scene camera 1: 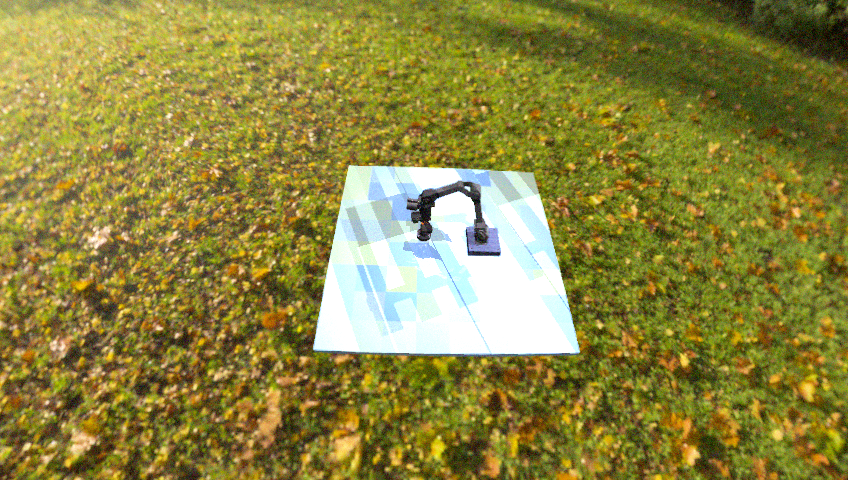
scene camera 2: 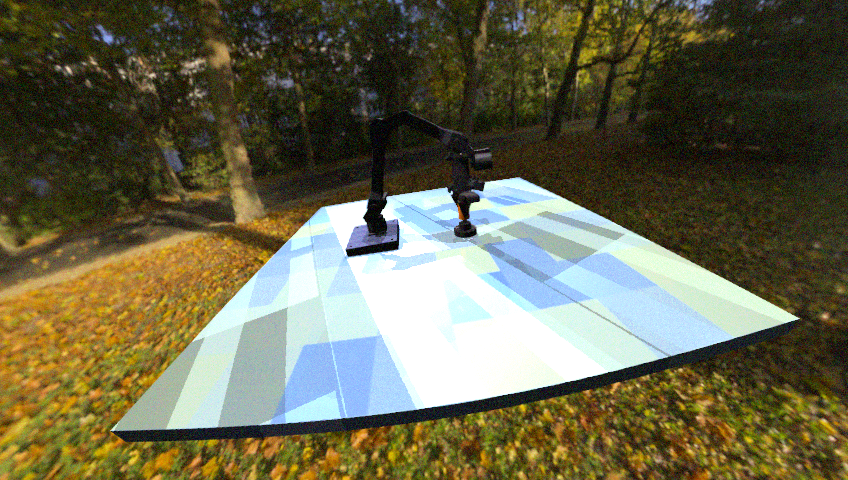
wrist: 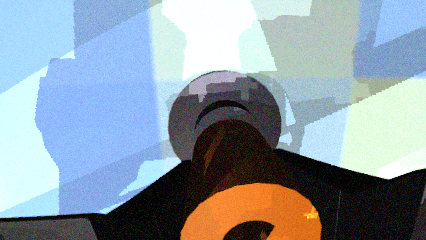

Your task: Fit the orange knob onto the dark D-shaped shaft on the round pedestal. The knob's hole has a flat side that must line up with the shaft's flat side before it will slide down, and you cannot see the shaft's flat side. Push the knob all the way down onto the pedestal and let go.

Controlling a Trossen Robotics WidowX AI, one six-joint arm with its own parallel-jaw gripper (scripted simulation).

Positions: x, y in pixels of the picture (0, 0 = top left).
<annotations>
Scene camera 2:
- gripper: 463, 215
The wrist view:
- gripper: 232, 163
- round pedestal: 218, 95
</annotations>
